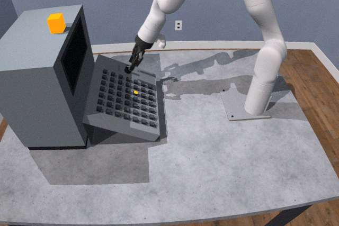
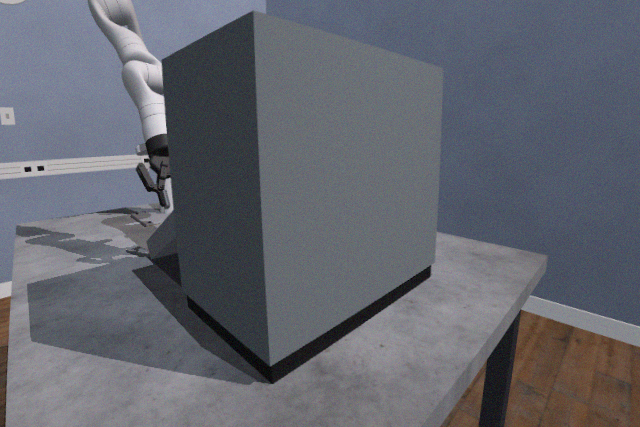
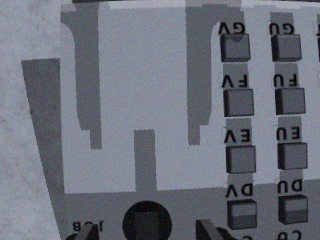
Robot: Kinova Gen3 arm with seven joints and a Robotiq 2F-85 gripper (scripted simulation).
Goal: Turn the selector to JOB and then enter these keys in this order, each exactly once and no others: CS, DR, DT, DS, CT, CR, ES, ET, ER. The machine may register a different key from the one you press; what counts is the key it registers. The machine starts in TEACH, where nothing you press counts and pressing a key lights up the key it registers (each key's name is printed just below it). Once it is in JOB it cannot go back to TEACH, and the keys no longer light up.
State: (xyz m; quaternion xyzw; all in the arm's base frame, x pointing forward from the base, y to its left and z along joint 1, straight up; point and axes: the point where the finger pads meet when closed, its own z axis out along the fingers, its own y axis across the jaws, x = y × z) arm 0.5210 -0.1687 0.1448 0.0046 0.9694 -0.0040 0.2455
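Now: hand 20 mm short of the black selector knob and 30 mm above it. The rest, counted from my hand: key 10 mm behind, 130 mm to the left, 60 mm below; sloped keypad 40 mm ahead, 110 mm to the left, 80 mm below.
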